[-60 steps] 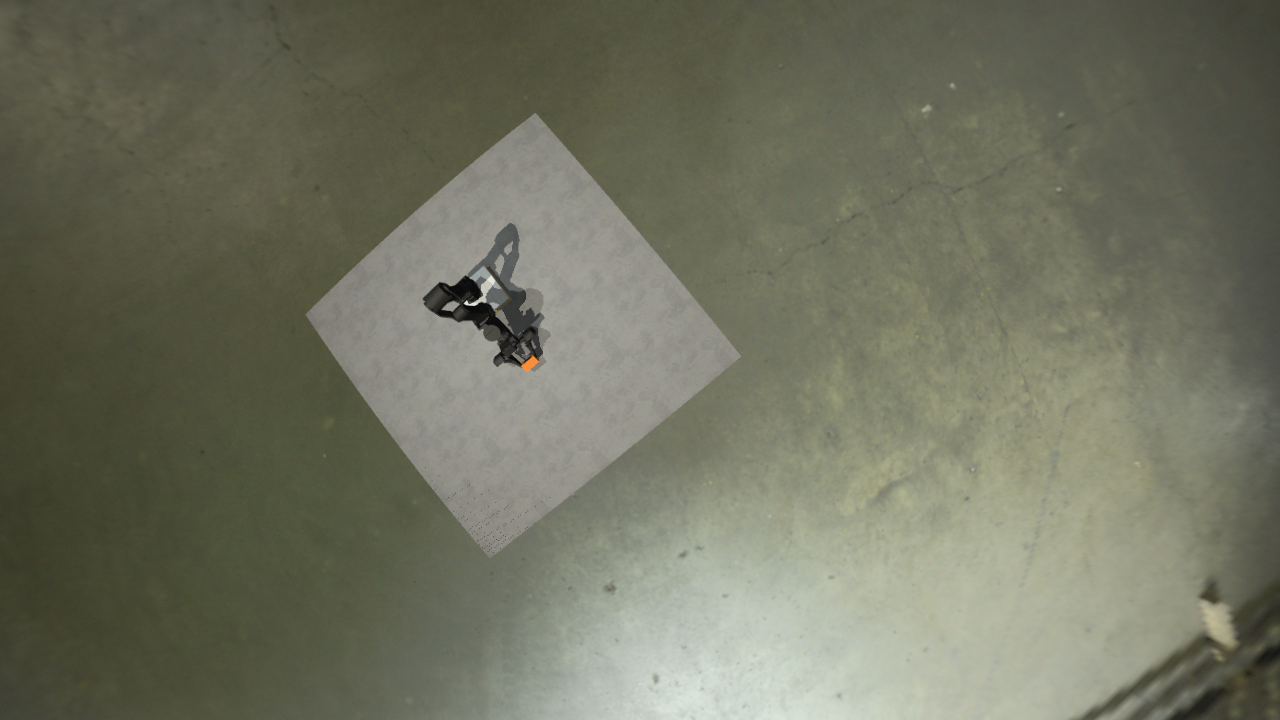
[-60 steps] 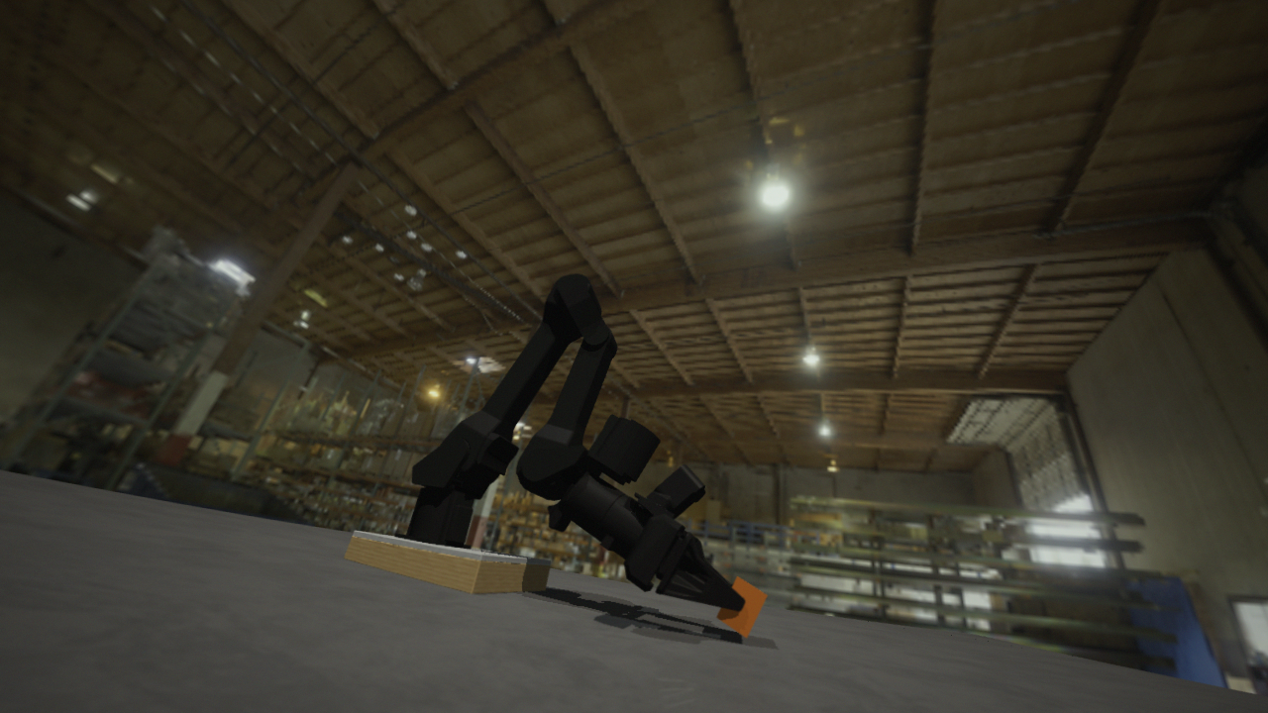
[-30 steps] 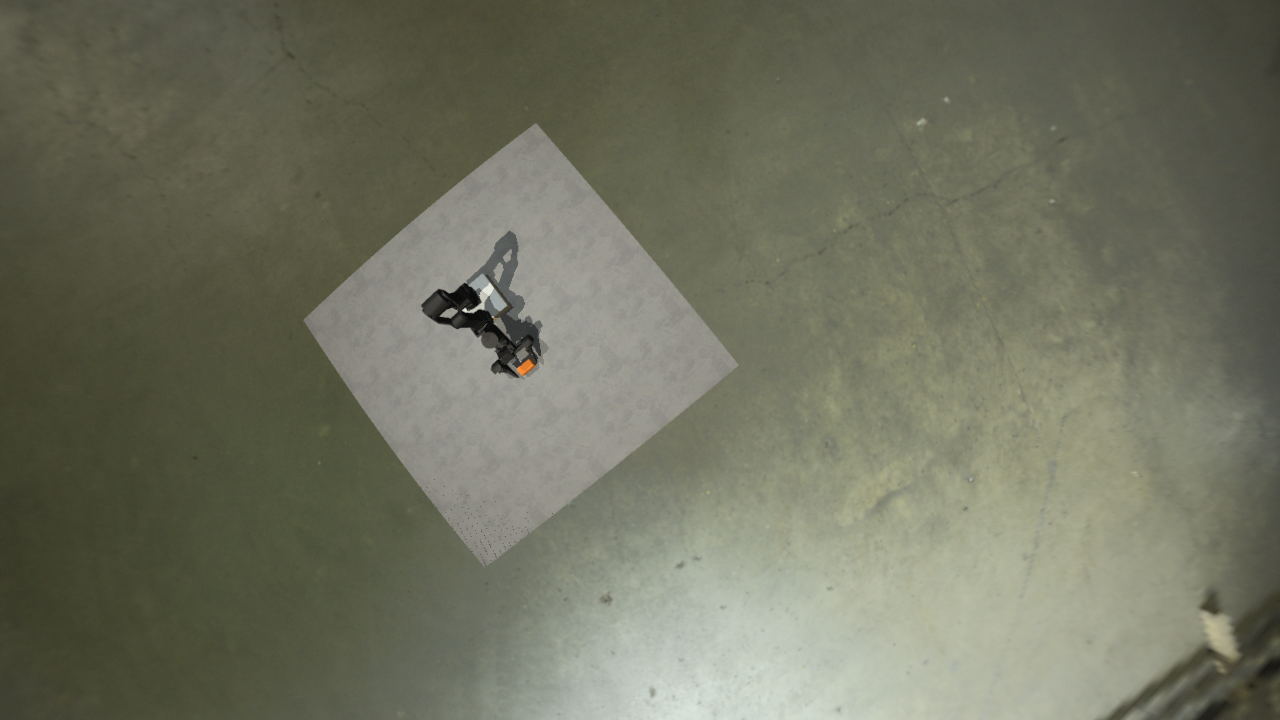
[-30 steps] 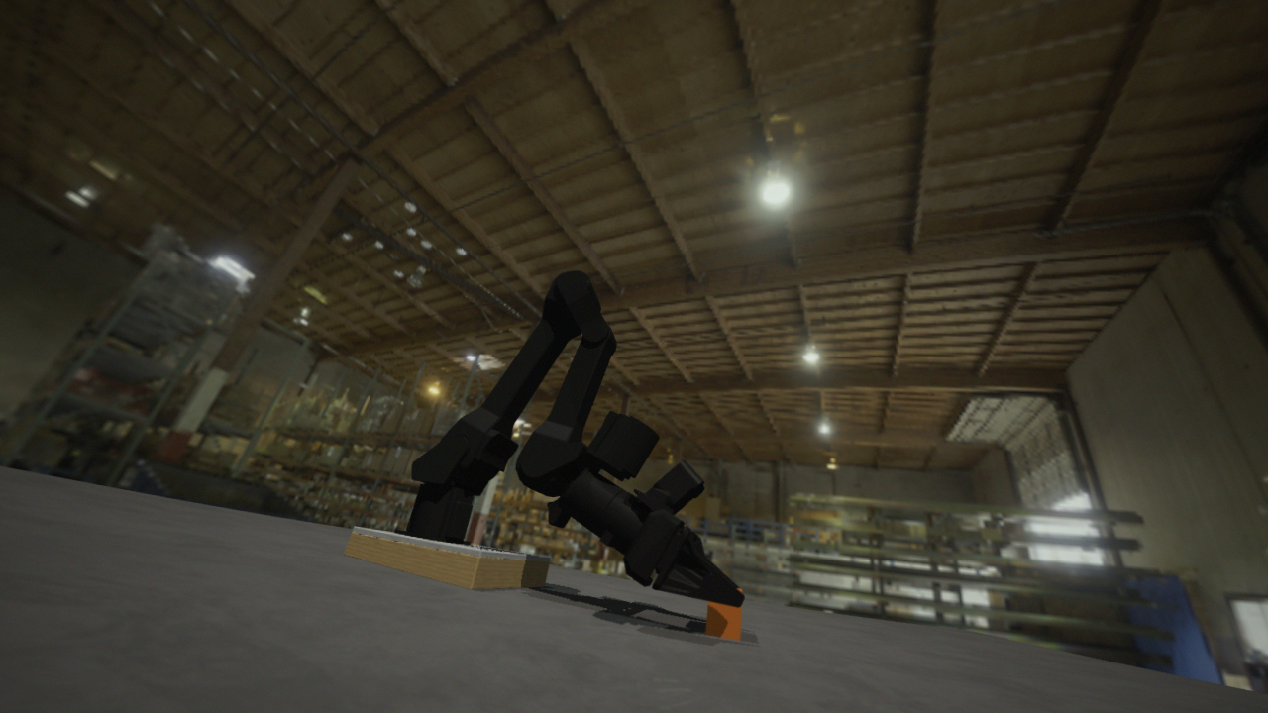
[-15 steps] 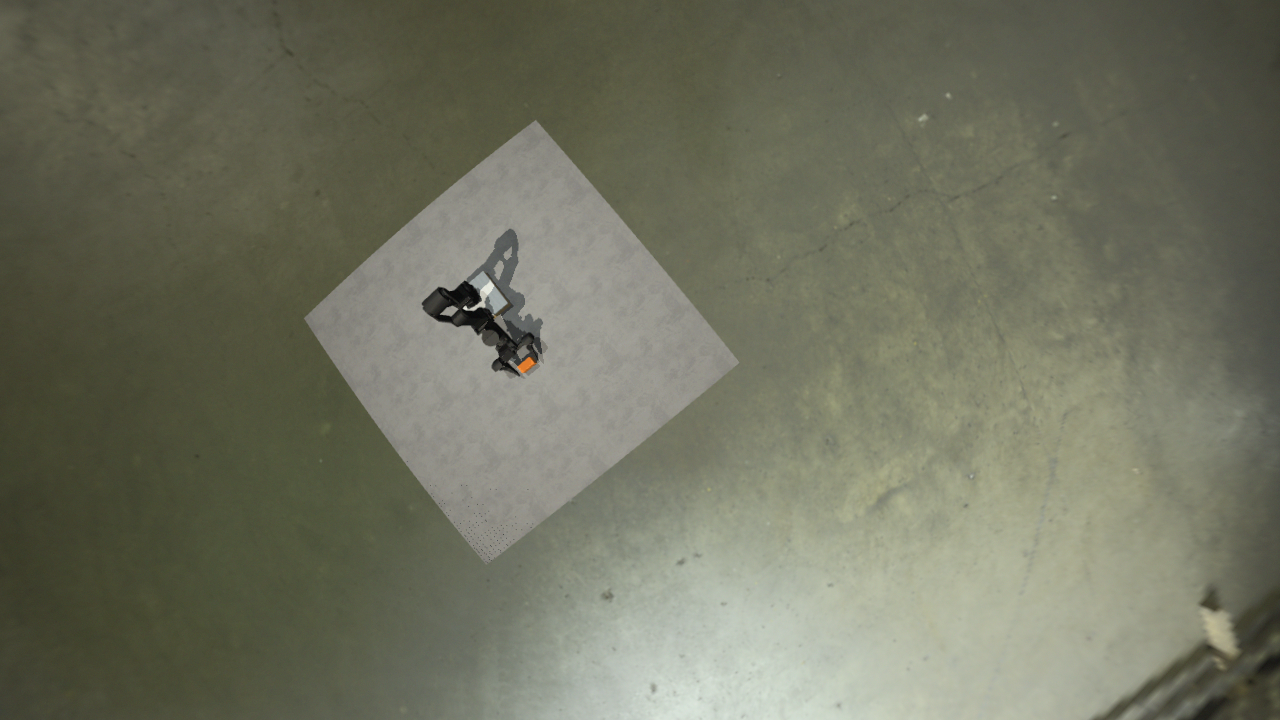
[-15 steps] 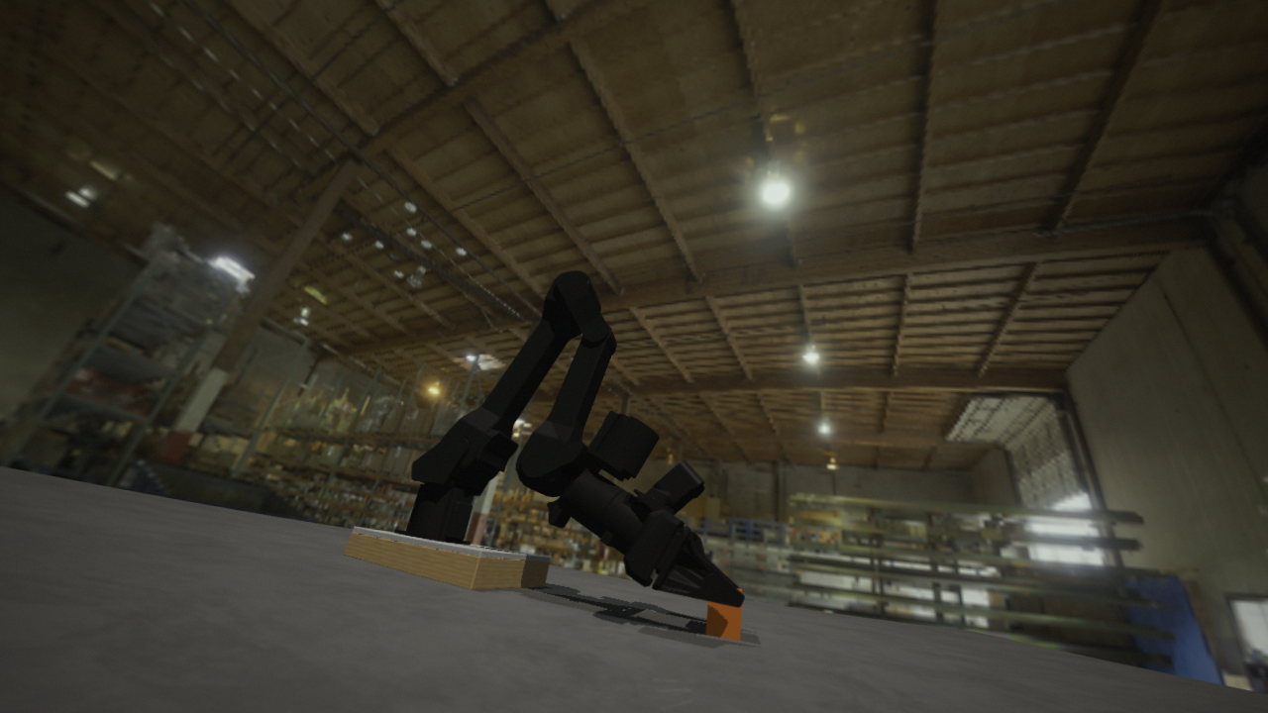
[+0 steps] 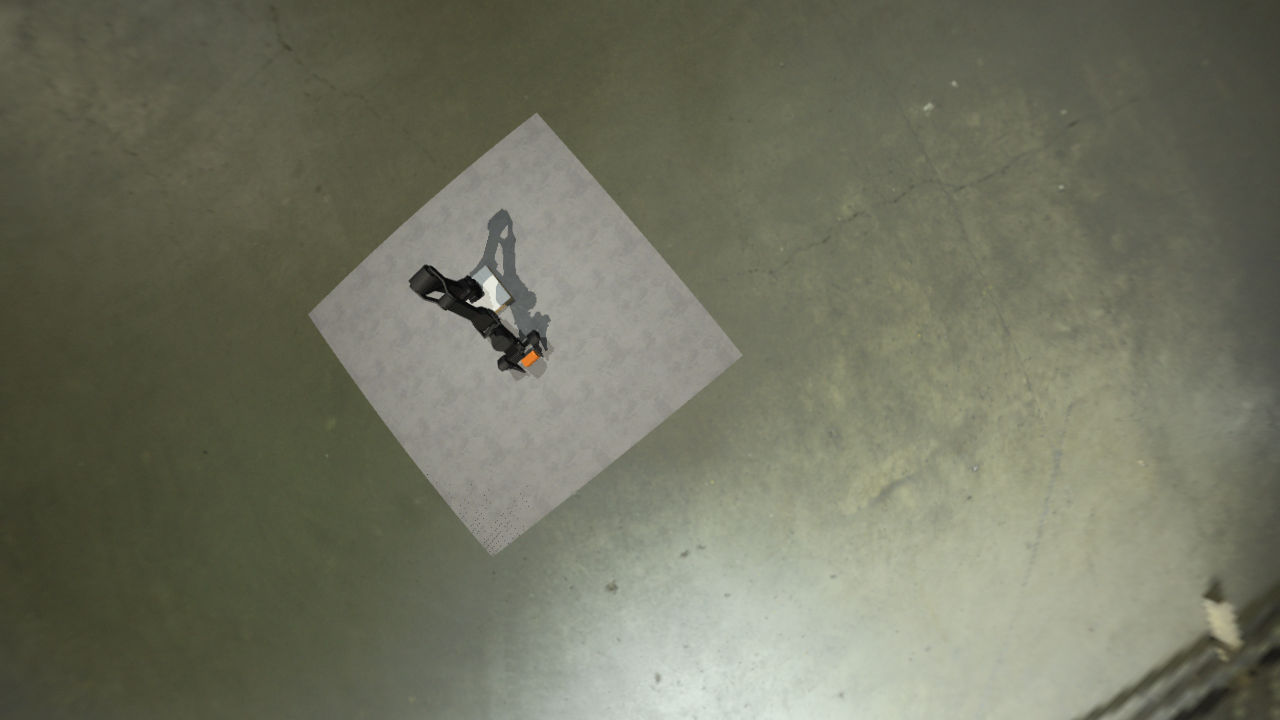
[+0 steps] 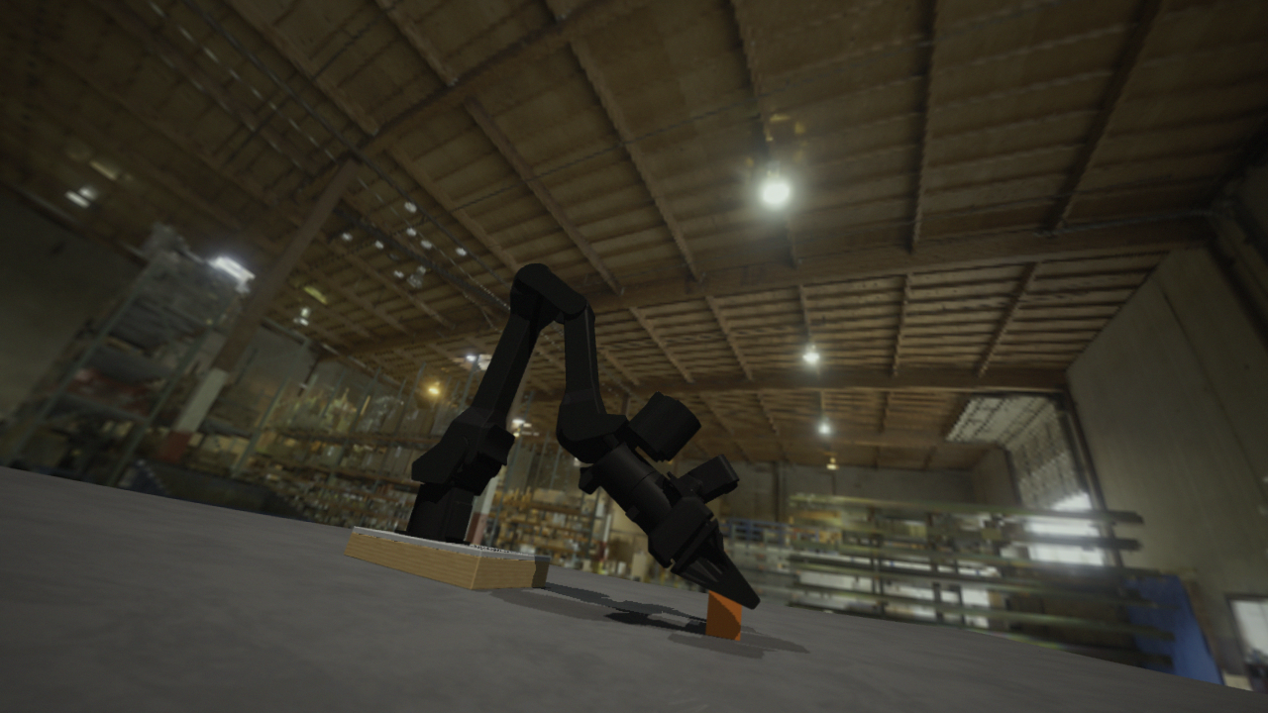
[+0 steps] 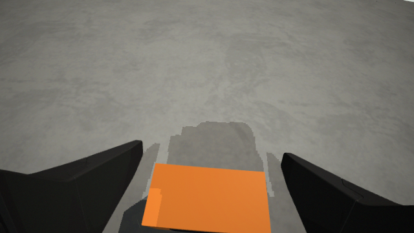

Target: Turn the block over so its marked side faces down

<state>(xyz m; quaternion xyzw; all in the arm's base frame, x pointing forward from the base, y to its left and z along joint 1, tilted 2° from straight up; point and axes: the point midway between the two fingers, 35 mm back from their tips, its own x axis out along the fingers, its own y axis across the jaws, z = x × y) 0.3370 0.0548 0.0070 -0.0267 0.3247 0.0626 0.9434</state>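
Now: gripper tip 30 mm past the orange block and 10 mm above it.
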